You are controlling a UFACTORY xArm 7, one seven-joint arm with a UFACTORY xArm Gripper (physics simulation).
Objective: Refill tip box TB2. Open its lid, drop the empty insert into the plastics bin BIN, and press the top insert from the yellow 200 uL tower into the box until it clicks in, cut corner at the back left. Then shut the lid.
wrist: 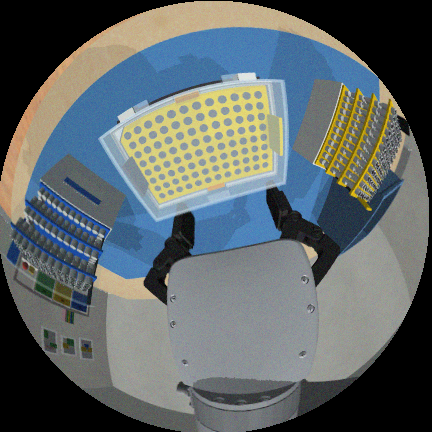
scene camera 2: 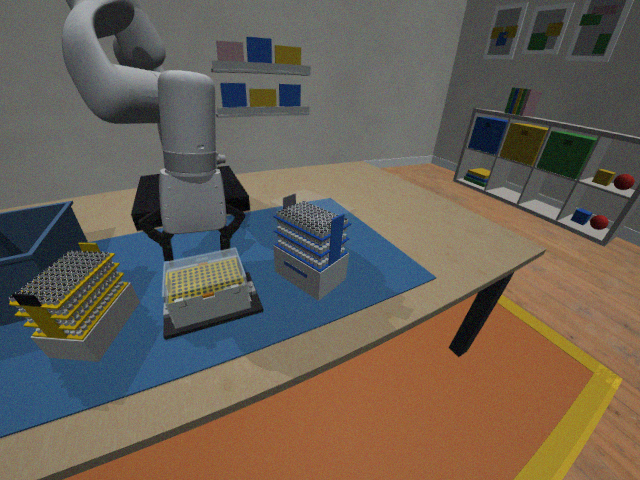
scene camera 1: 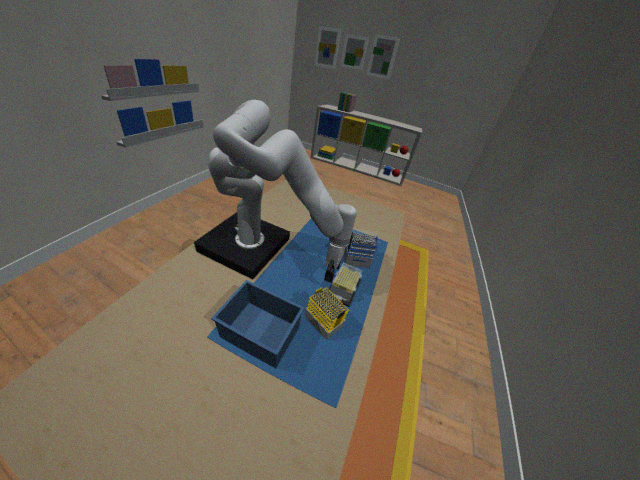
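Observation:
The tip box TB2 (scene camera 1: pixel 343 293) (scene camera 2: pixel 217 305) stands on a dark holder (scene camera 2: pixel 256 305). Its clear lid (scene camera 2: pixel 201 255) (wrist: pixel 284 170) is shut over a yellow insert (scene camera 1: pixel 347 277) (scene camera 2: pixel 206 277) (wrist: pixel 200 145) whose holes look empty. The yellow tower (scene camera 1: pixel 326 310) (scene camera 2: pixel 77 304) (wrist: pixel 352 137) holds several stacked inserts with tips on a grey base. The bin BIN (scene camera 1: pixel 242 343) (scene camera 2: pixel 36 222) (wrist: pixel 345 215) is dark blue; its visible floor in scene camera 1 is bare. My gripper (scene camera 1: pixel 329 276) (scene camera 2: pixel 196 251) (wrist: pixel 226 199) is open and empty, fingers pointing down, just behind the box's rear edge.
A blue tower (scene camera 1: pixel 361 250) (scene camera 2: pixel 310 245) (wrist: pixel 65 227) of stacked inserts stands on the side of the box away from the yellow tower. The items stand on a blue mat (scene camera 1: pixel 320 377) (scene camera 2: pixel 382 263) (wrist: pixel 165 55). The arm's black base (scene camera 1: pixel 222 253) is behind the mat.

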